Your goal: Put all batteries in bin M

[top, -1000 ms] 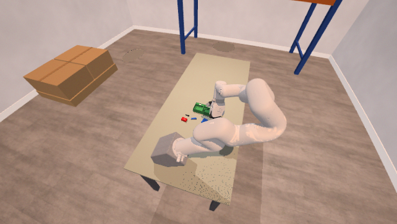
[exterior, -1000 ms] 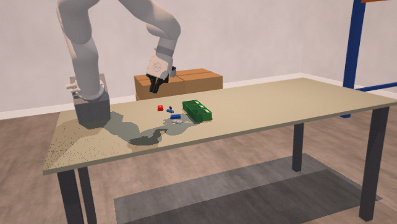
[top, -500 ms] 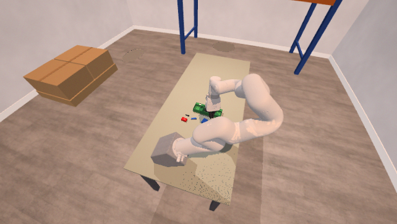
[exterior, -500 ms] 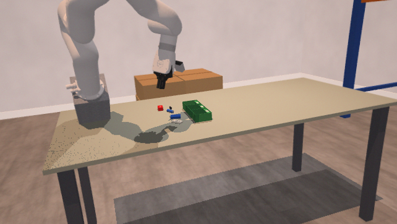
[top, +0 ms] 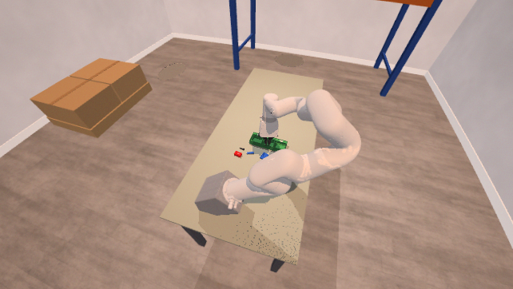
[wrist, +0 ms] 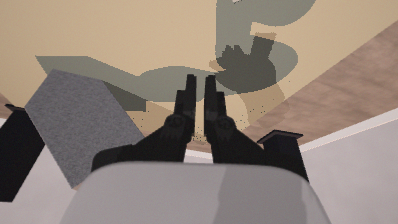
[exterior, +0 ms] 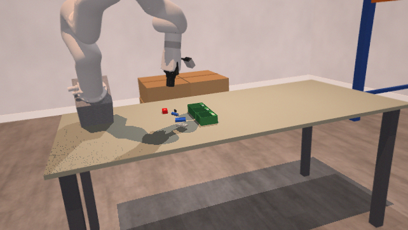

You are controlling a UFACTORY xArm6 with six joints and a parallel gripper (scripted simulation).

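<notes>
The green bin is 180 mm below my hand, 150 mm ahead of it and 10 mm to the left of it. The rest, counted from my hand: flat blue block (200 mm below, 40 mm ahead, 20 mm to the left); then white dotted tile (200 mm below, 50 mm to the right, 20 mm ahead); then blue battery (200 mm below, 120 mm to the left, 50 mm ahead).
</notes>
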